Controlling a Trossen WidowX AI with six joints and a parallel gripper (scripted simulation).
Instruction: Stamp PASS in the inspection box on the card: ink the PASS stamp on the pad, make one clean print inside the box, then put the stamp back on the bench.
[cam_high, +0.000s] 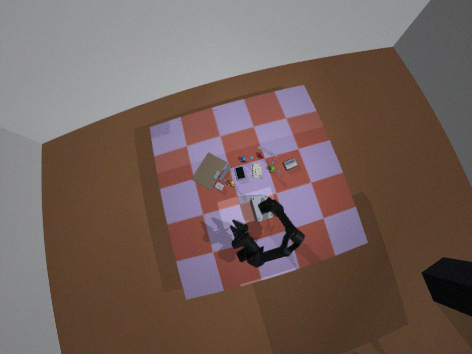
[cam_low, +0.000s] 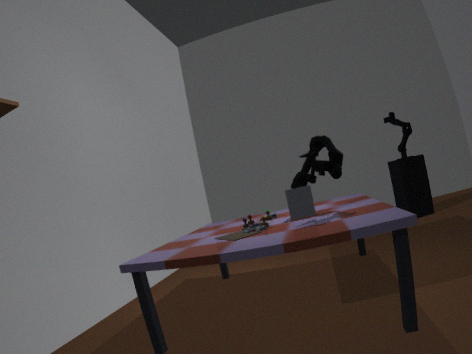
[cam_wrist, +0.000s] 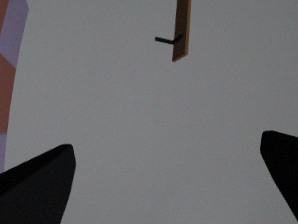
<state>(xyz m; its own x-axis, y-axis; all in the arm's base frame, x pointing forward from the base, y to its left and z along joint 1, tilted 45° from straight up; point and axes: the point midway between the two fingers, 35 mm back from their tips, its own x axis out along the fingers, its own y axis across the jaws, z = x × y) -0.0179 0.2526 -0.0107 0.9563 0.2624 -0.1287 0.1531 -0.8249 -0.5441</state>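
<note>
My gripper tip is 37 cm to the left of the green-topped stamp, 28 cm above it and 23 cm short of it. From my gripper tip the other things lie so: yellow-topped stamp 28 cm below, 25 cm ahead, 9 cm to the right; then dark ink pad 29 cm below, 29 cm ahead, 17 cm to the right; then cream card 30 cm below, 28 cm to the right, 26 cm ahead.
</note>
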